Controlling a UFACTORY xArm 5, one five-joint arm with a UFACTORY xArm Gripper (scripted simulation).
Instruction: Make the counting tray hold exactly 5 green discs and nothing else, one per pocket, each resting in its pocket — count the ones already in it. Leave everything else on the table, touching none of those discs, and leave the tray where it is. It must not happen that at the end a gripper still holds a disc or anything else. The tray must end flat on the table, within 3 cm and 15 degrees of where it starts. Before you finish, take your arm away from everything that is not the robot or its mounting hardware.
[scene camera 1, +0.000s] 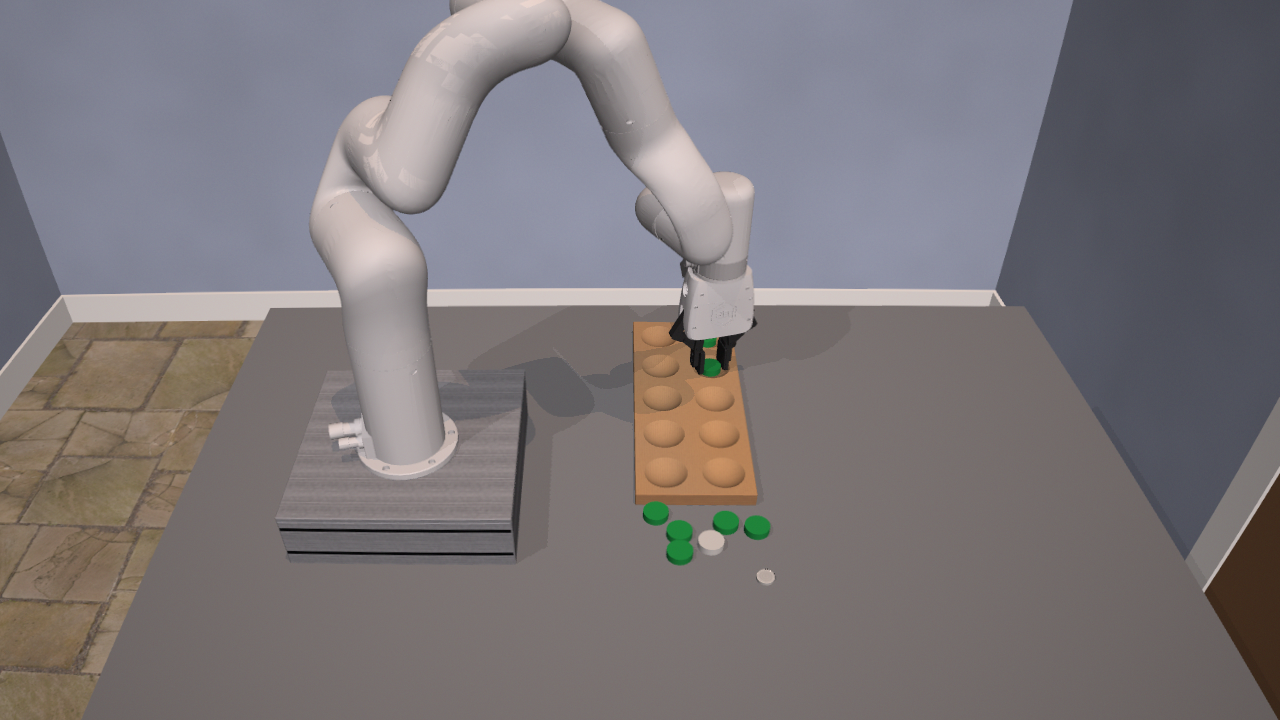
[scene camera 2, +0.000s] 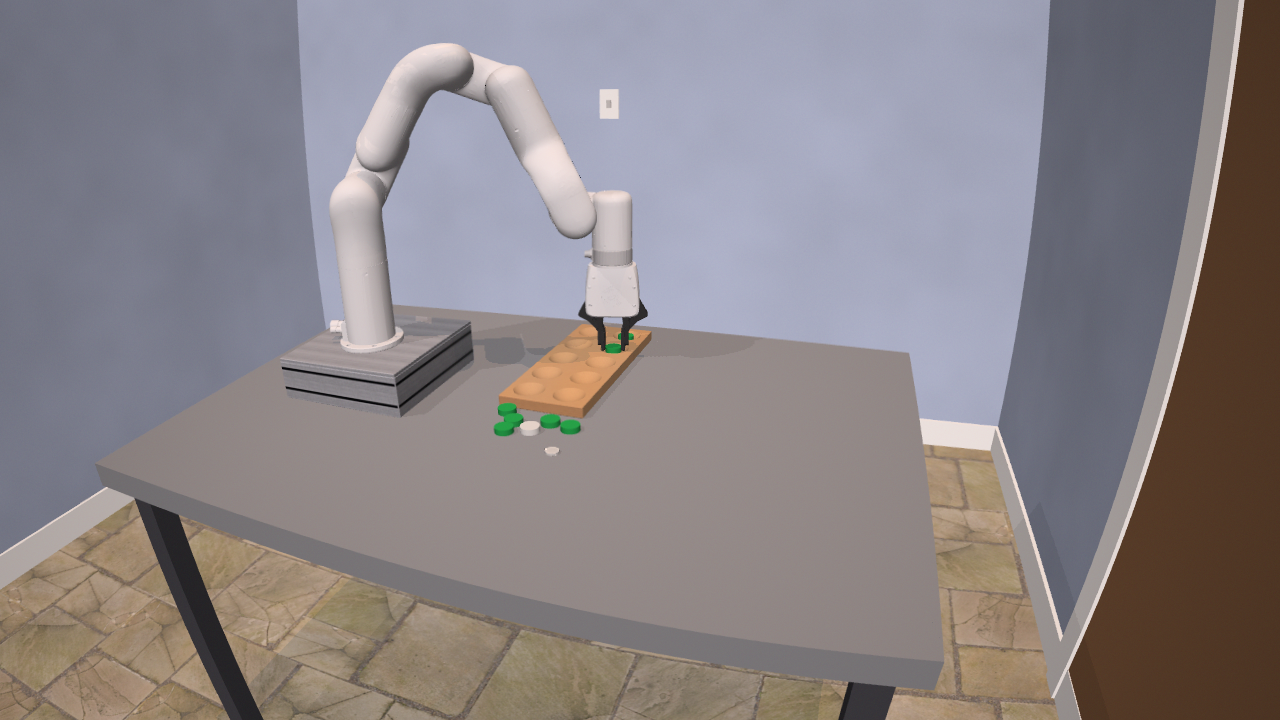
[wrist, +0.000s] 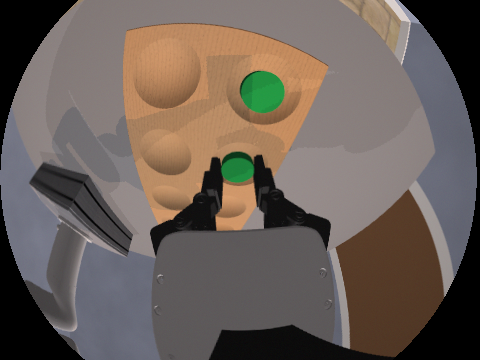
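Note:
There's a green disc (wrist: 261, 91) here, and another green disc (wrist: 237, 167) as well. A wooden counting tray (scene camera 1: 691, 446) is here too, and that tray also shows at (wrist: 181, 81) and (scene camera 2: 567, 388). Then there's the gripper (scene camera 1: 709, 367), which also shows at (scene camera 2: 613, 348) and (wrist: 237, 167).

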